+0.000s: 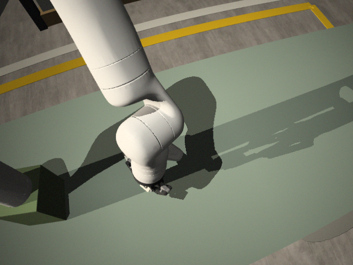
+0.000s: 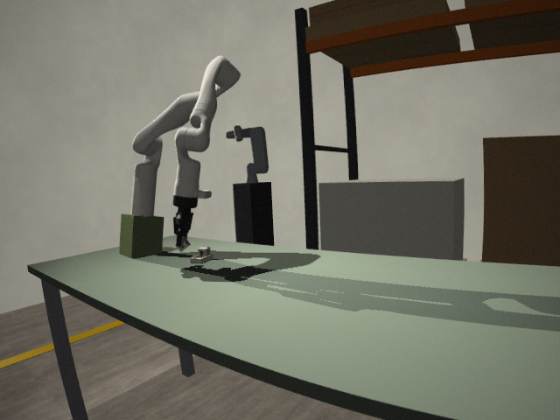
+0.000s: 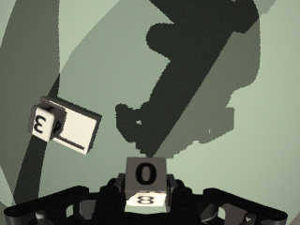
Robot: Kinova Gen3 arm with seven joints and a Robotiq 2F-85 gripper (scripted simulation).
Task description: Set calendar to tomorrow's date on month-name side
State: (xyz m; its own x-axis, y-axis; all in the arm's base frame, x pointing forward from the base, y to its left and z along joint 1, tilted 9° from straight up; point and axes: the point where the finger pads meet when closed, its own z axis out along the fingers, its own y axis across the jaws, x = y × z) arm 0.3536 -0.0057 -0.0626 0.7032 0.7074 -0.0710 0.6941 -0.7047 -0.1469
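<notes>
Now: hand 10 mm above the white cube. From my hand the other things lie so: white tray 100 mm to the left, 80 mm below, 50 mm behind.
</notes>
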